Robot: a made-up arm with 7 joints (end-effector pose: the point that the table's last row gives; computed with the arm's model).
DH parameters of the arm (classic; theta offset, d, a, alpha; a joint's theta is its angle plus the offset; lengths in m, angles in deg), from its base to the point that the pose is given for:
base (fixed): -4.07 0 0 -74.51
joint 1: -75.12 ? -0.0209 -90
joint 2: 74 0 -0.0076 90
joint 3: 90 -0.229 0.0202 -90
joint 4: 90 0.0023 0.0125 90
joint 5: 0 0.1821 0 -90
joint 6: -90 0 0.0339 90
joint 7: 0 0 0 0
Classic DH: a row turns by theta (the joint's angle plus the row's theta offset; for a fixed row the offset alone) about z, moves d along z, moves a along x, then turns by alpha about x.
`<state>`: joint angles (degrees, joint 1 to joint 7).
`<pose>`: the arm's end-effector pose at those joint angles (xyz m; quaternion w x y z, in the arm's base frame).
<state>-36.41 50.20 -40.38 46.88 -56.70 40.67 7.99</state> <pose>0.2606 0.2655 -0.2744 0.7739 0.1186 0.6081 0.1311</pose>
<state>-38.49 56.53 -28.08 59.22 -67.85 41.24 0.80</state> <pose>0.2556 0.3393 -0.2239 0.7972 -0.0832 0.5507 0.2329</pose>
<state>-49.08 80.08 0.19 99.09 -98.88 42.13 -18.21</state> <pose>0.1402 0.4680 -0.0702 0.7686 -0.5378 0.0233 0.3456</pose>
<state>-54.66 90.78 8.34 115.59 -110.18 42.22 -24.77</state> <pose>0.0765 0.4734 -0.0343 0.6820 -0.6118 -0.2443 0.3175</pose>
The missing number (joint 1, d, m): 0.0575
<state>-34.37 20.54 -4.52 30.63 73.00 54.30 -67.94</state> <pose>0.3091 0.1574 -0.2459 0.6201 0.3774 0.6792 -0.1087</pose>
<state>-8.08 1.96 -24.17 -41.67 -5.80 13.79 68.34</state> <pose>0.1642 -0.0133 -0.1275 0.9229 -0.1743 -0.0830 0.3332</pose>
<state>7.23 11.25 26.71 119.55 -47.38 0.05 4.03</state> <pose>-0.2355 0.1038 -0.3525 0.2432 -0.2261 0.7405 0.5844</pose>
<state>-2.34 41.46 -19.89 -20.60 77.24 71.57 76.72</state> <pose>0.1704 0.1540 -0.1996 0.2294 0.7104 -0.3333 0.5759</pose>
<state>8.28 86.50 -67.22 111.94 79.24 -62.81 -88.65</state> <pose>-0.0538 0.4710 0.0455 0.4649 0.4315 -0.7098 0.3065</pose>
